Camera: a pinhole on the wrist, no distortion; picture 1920 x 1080 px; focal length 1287.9 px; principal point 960.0 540.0 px. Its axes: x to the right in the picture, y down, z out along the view. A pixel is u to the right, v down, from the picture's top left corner.
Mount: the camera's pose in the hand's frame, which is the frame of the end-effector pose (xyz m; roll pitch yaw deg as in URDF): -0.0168 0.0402 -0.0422 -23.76 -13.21 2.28
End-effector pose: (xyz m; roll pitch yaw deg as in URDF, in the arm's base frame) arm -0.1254 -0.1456 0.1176 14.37 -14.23 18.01
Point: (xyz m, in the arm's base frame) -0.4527 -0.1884 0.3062
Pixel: 290.4 359.6
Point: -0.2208 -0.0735 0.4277
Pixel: 1363.7 526.7
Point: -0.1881 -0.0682 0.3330
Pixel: 1451.3 578.8
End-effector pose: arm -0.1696 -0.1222 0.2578 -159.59 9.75 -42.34
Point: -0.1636 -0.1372 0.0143
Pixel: 1679.0 248.2
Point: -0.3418 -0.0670 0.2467
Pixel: outside the picture
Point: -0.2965 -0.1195 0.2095
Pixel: 362.5 823.0
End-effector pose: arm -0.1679 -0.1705 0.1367 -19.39 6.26 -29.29
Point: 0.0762 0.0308 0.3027
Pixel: 1712.4 742.0
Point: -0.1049 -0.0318 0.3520
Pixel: 1187.9 140.6
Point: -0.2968 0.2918 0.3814
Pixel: 282.7 644.4
